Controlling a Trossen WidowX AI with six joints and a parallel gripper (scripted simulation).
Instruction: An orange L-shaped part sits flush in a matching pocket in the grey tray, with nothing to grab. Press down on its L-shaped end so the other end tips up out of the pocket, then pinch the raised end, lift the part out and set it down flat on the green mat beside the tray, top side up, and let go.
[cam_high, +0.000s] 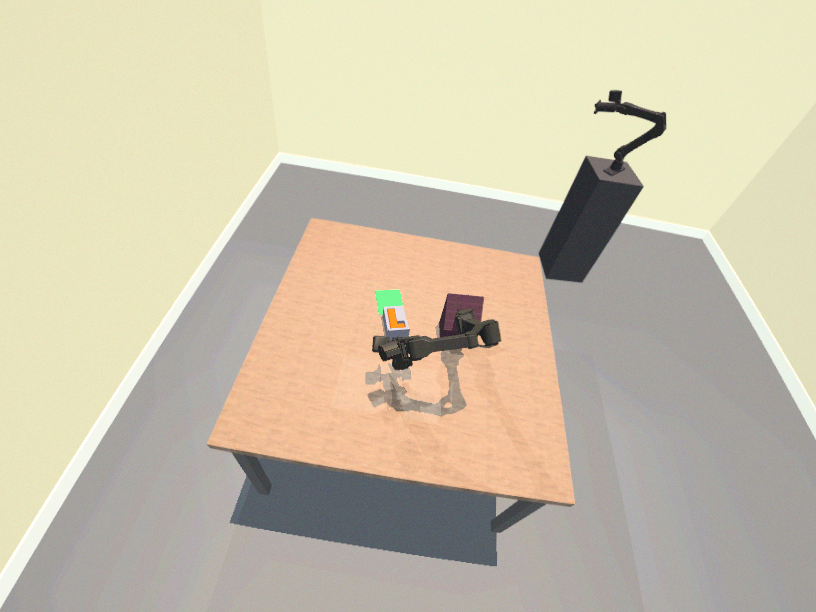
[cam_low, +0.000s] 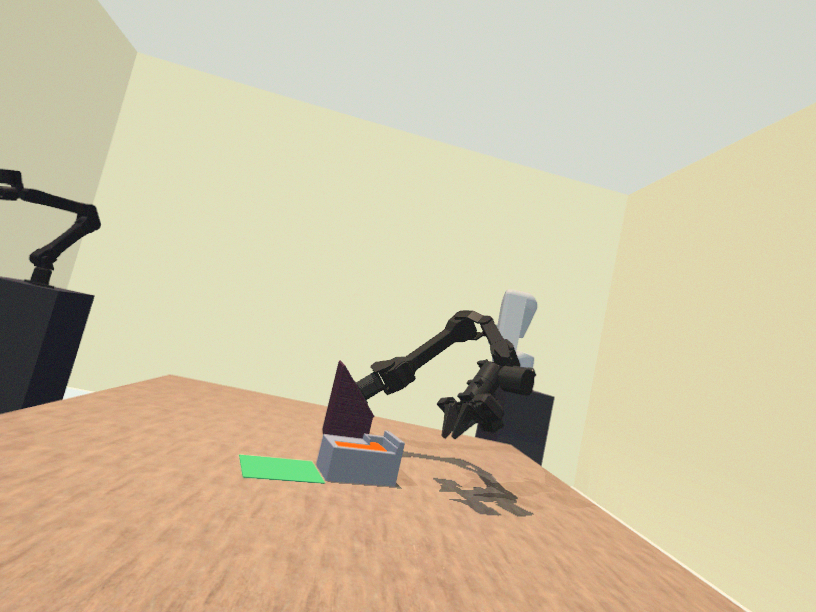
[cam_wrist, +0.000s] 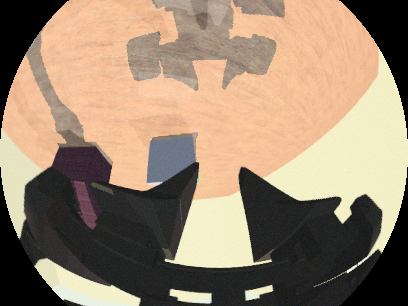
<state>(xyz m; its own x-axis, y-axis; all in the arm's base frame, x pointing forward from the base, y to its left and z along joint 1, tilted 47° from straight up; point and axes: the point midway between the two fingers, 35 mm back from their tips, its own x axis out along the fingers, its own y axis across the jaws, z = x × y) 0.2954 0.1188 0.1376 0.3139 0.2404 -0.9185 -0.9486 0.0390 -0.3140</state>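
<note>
Now: the orange L-shaped part 3 cm behind my gripper tip, 17 cm to the right of it and 7 cm below it. The rest, counted from my gripper tip: green mat (1 cm ahead, 33 cm to the right, 13 cm below).
</note>
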